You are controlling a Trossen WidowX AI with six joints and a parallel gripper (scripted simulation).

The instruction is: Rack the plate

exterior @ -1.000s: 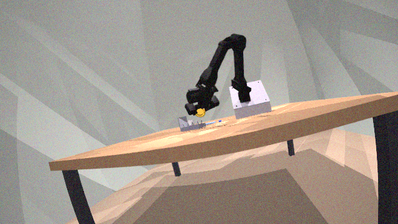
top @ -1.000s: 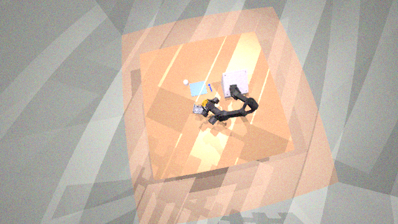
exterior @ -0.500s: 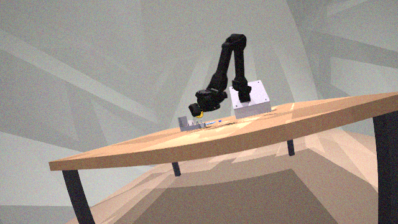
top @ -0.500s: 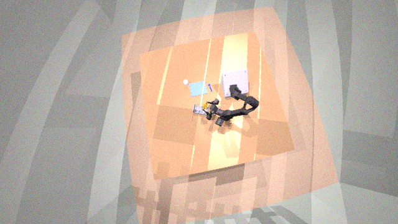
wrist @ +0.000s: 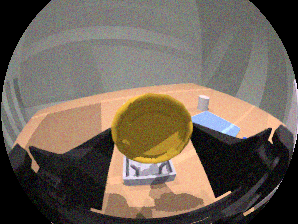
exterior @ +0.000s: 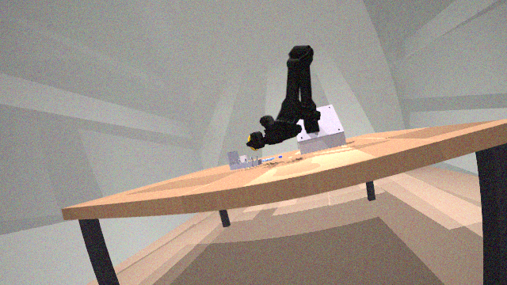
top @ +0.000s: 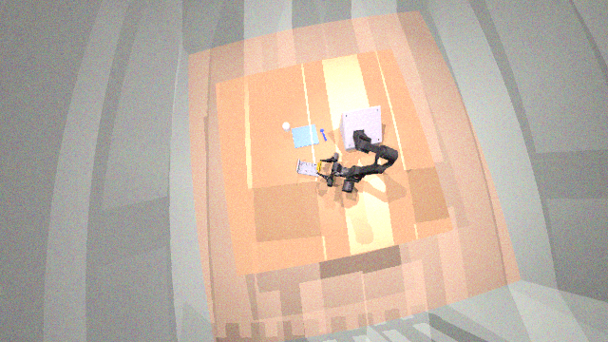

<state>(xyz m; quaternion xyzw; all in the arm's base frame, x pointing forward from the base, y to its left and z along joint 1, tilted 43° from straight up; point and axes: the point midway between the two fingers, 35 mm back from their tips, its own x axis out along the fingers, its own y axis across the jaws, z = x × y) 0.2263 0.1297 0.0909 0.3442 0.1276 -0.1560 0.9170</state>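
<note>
My gripper tip is now 50 mm short of the grey dish rack, 10 mm to the left of it and 70 mm above it. From my gripper tip the other things lie so: yellow plate: 10 mm behind; light blue mat: 50 mm ahead, 230 mm to the right, 90 mm below; blue utensil: 70 mm behind, 230 mm to the right, 90 mm below.
</note>
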